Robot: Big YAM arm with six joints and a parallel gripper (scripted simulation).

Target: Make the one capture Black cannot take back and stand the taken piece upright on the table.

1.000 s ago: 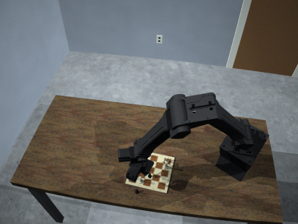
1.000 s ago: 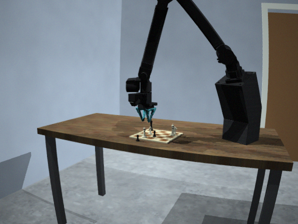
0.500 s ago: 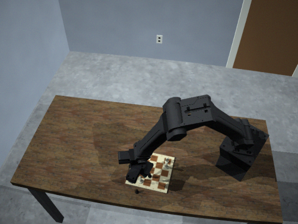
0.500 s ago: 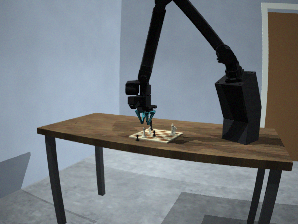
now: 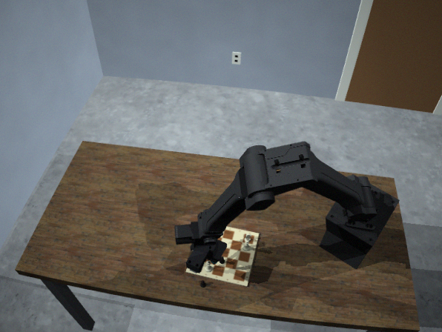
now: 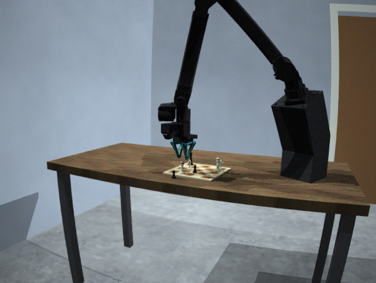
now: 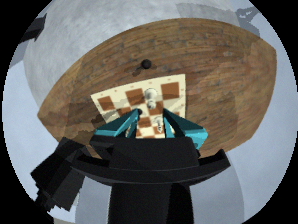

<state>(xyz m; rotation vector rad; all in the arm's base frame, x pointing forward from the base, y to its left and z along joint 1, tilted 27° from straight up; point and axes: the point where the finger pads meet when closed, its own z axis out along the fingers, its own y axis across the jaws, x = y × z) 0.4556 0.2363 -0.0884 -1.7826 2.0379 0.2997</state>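
My gripper is now 8 cm to the left of the chessboard, 7 cm above it and 2 cm past it. From my hand the other things lie so: tall black piece (15 cm to the right, 6 cm ahead, 4 cm below); tall white piece (12 cm to the right, 10 cm behind, 4 cm below).
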